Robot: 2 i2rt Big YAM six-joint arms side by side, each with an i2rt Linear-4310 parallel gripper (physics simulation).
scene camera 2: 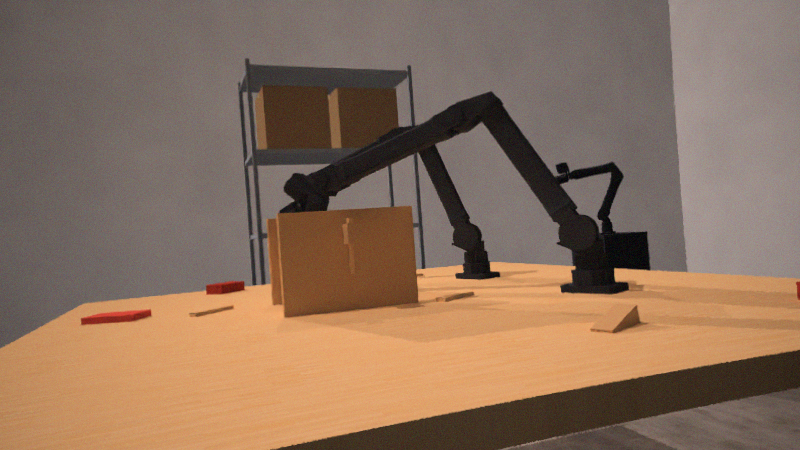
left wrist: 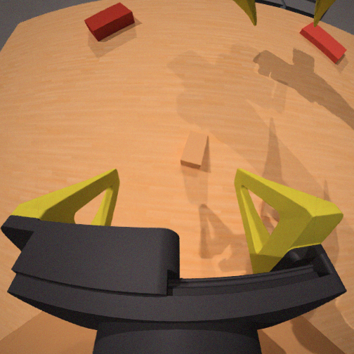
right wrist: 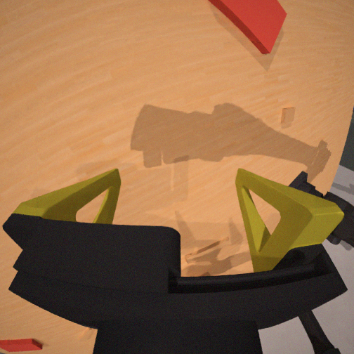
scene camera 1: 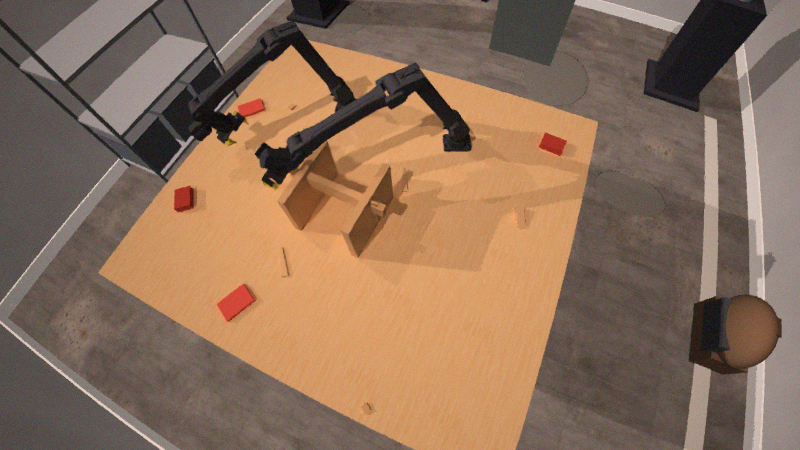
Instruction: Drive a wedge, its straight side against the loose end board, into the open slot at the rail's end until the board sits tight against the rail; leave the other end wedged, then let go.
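Places are measured from the left arm's base along level axes (x ahead, y right, z down), in millimetres.
Pixels of known places: left gripper, fingertip midpoint: point(scene camera 1: 270, 175); right gripper, fingertip midpoint: point(scene camera 1: 242, 133); left arm's base at its link origin: point(scene camera 2: 594, 291) point(scene camera 1: 456, 143); right arm's base at its link origin: point(scene camera 2: 477, 277).
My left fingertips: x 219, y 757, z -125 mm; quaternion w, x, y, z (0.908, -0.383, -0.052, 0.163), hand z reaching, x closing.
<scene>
For each thing: its top centre in the pictures, then the offset to it from my left fingertips. "*": a spot on its surface instead. Level surfaces: height alone.
- rail at its top centre: point(scene camera 2: 334, 221) point(scene camera 1: 335, 186) dy -278, dx +109, dz -71 mm
- wedged rail end at a spot on its surface: point(scene camera 1: 377, 207) * dy -428, dx +195, dz -61 mm
- loose end board at its top centre: point(scene camera 2: 324, 215) point(scene camera 1: 303, 169) dy -162, dx +49, dz -92 mm
- table at its surface level: dz +125 mm
Two upright boards stand joined by a rail point(scene camera 1: 337, 186). The right one point(scene camera 1: 358, 241) point(scene camera 2: 313, 263) has a wedged rail end point(scene camera 1: 377, 207); the other, taken as the loose end board point(scene camera 1: 302, 207) point(scene camera 2: 273, 279), stands at the left. My left gripper point(scene camera 1: 269, 183) point(left wrist: 176, 174) is open and empty, above the outer side of this left board. A wedge point(left wrist: 195, 150) lies on the table beyond its fingers in the left wrist view. The slot at the loose board is hidden. My right gripper point(scene camera 1: 237, 131) point(left wrist: 283, 23) point(right wrist: 177, 174) is open and empty, high above the table at the left.
Other wedges lie about: one point(scene camera 1: 284, 263) point(scene camera 2: 210, 310) at the left, one point(scene camera 1: 521, 216) point(scene camera 2: 618, 319) at the right. Red blocks point(scene camera 1: 236, 302) point(scene camera 1: 183, 199) point(scene camera 1: 251, 107) point(scene camera 1: 552, 144) lie around the table point(scene camera 1: 425, 347). A shelf rack point(scene camera 2: 254, 223) stands behind it.
</scene>
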